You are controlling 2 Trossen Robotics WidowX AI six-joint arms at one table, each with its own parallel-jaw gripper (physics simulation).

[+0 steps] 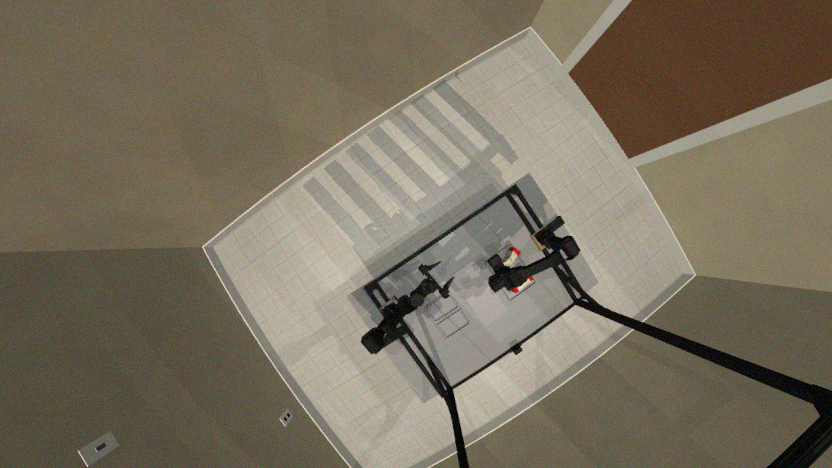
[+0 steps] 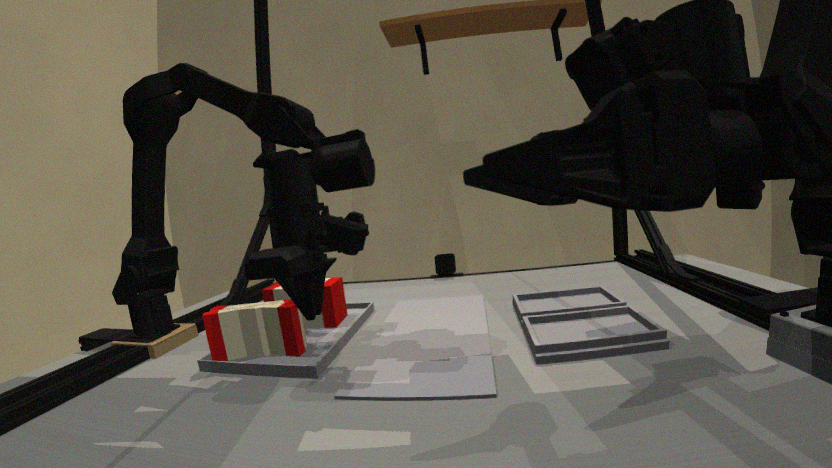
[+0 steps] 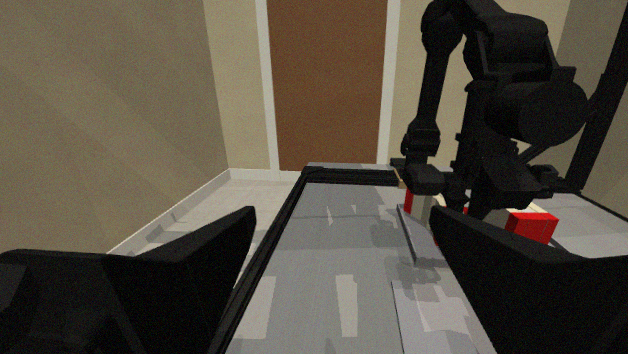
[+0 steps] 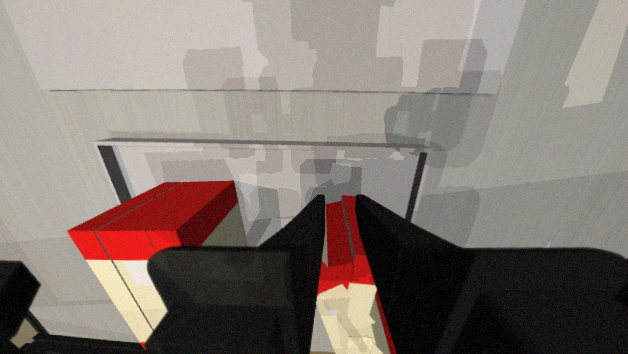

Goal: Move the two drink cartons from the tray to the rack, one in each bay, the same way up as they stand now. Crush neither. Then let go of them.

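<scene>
Two red-ended, cream-striped drink cartons stand on the grey tray: a near carton and a far carton. My right gripper reaches down at the tray, its fingers drawn narrow just over the far carton's red end, gripping nothing. The carton's cream face looks dented below the fingers. My left gripper is wide open and empty, high above the table. The two-bay rack lies empty.
A pale flat mat lies between the tray and the rack. A black frame rail edges the table. A small wooden block sits at the right arm's base. A wooden shelf hangs on the back wall.
</scene>
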